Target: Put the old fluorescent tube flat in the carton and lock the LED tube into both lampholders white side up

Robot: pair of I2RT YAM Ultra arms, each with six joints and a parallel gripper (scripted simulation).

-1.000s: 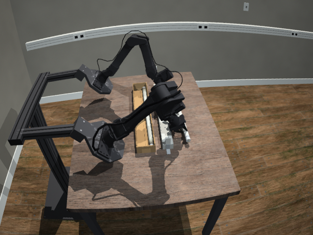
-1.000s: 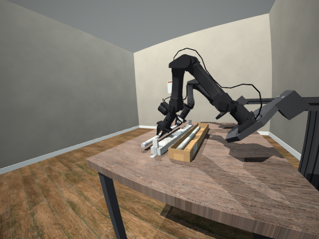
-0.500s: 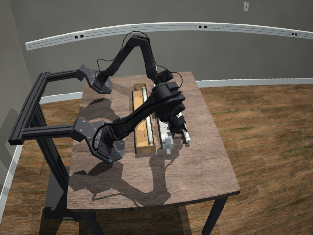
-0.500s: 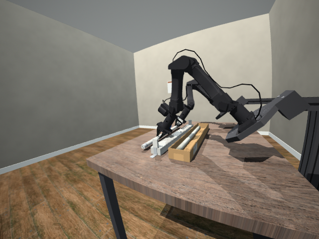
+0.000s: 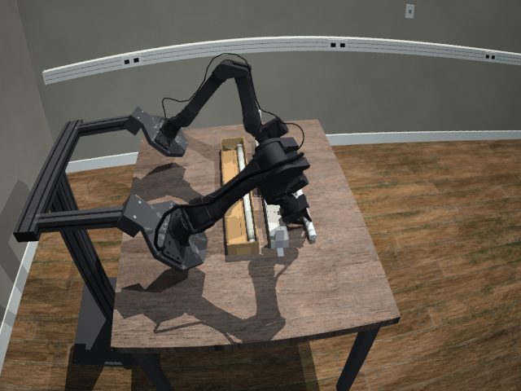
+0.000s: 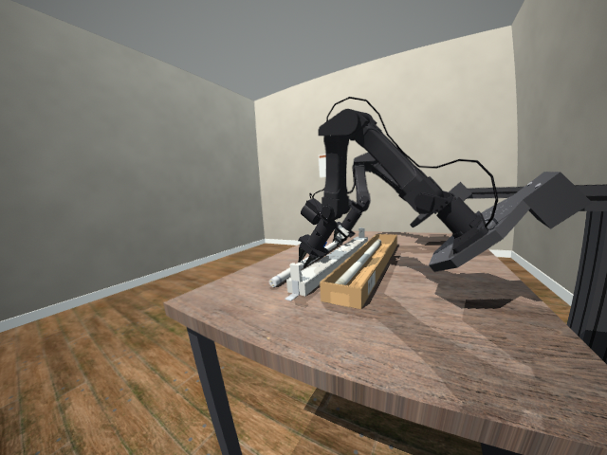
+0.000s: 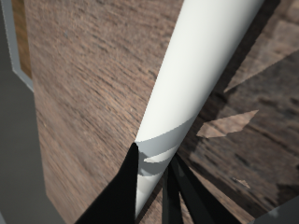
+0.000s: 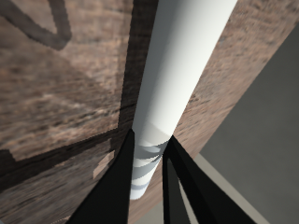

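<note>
The LED tube lies 1 cm behind my left hand, 12 cm to the right of it and 1 cm below it. From my left hand the other things lie so: old fluorescent tube: 21 cm behind, 10 cm to the right; then light fixture: 11 cm behind, 11 cm to the right, 3 cm above; then carton: 24 cm behind, 9 cm to the right, 1 cm above.
</note>
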